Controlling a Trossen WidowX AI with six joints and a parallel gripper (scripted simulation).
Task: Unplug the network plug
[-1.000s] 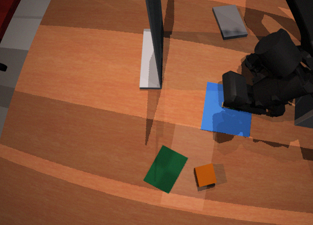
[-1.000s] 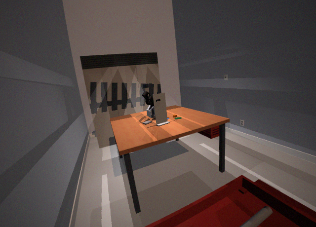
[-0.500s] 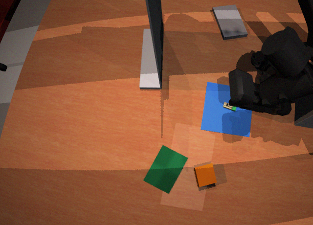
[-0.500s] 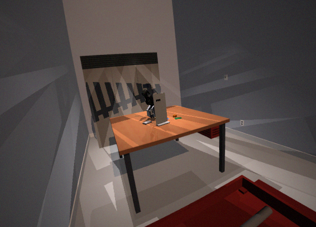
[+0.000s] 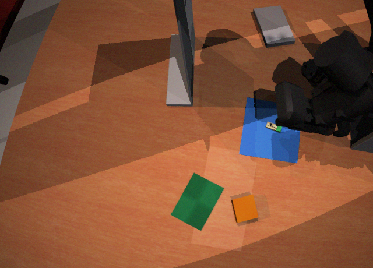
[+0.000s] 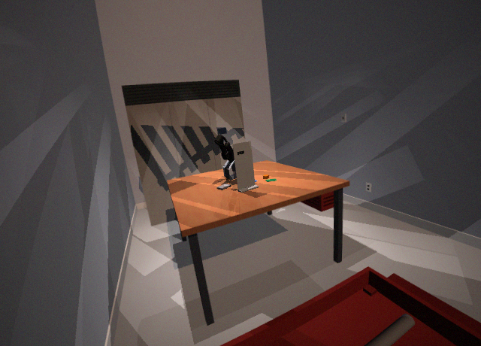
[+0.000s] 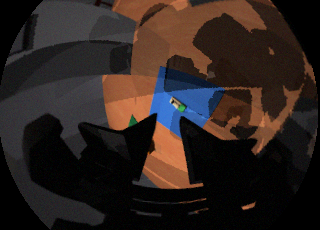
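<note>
Now: gripper tip 10 mm short of the blue square and 50 mm above it. The rest, counted from my gripper tip: grey block: 60 mm ahead, 250 mm to the right, 40 mm below; then green flat patch: 110 mm ahead, 180 mm to the left, 50 mm below; then orange cube: 20 mm ahead, 170 mm to the left, 30 mm below.
</note>
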